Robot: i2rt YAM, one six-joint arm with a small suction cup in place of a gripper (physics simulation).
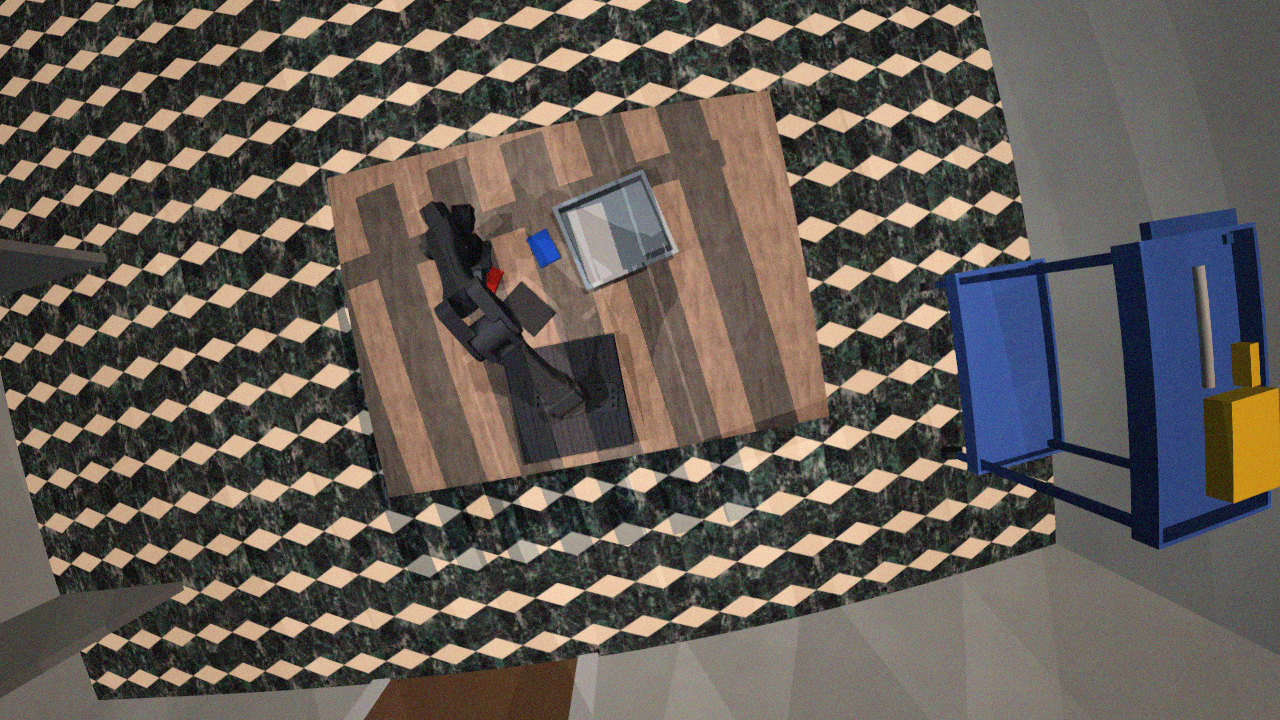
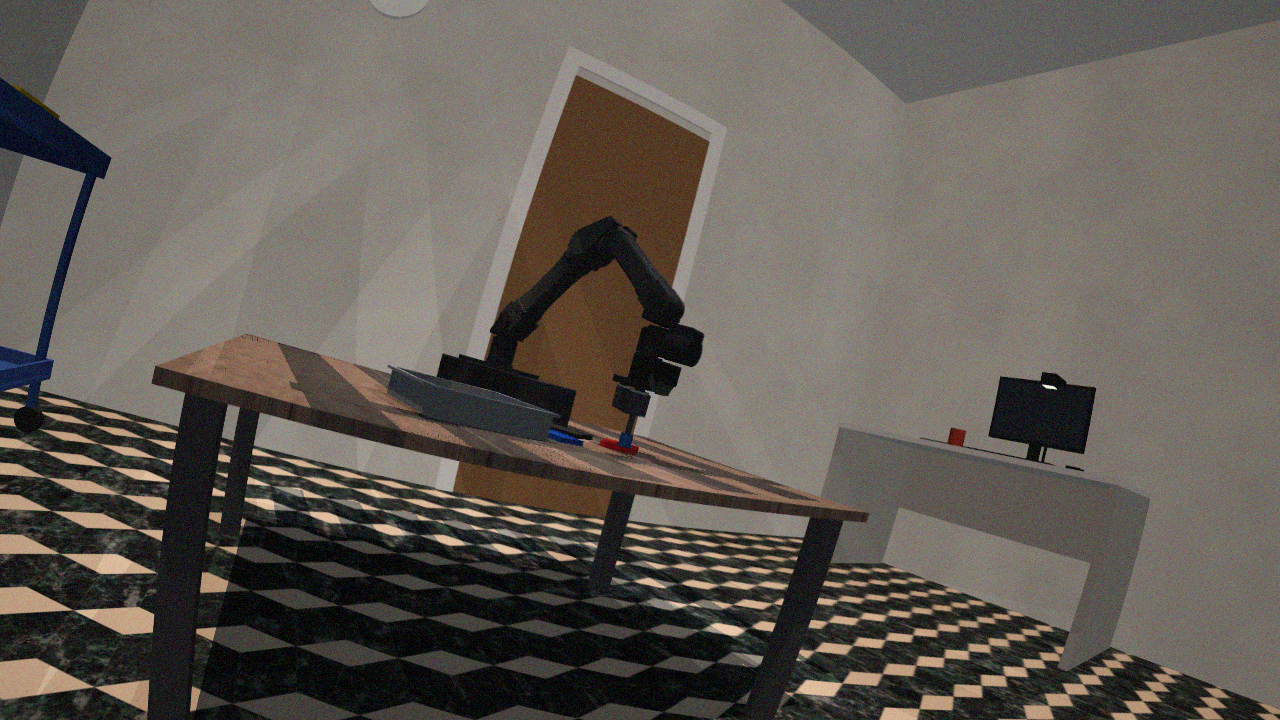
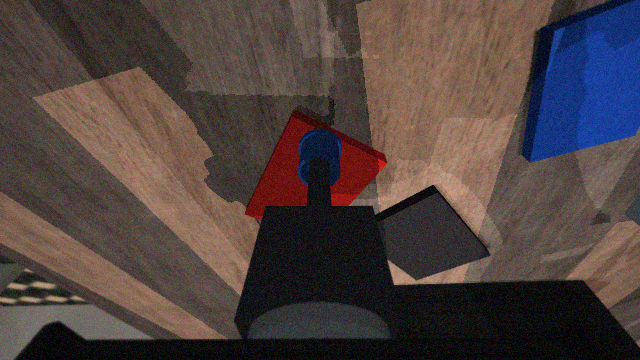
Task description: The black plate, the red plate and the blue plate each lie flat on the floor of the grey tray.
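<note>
The red plate is at the table's left part, partly under the arm. My blue suction cup sits on its top face and holds it, slightly tilted, at about table height. The black plate lies flat on the table just beside it. The blue plate lies flat on the table next to the grey tray's left wall. The grey tray stands in the middle of the table and holds no plate.
The arm's black base stands on the wooden table near its front edge. A blue cabinet stands on the floor to the right. A grey counter with a small red cup is off to the side.
</note>
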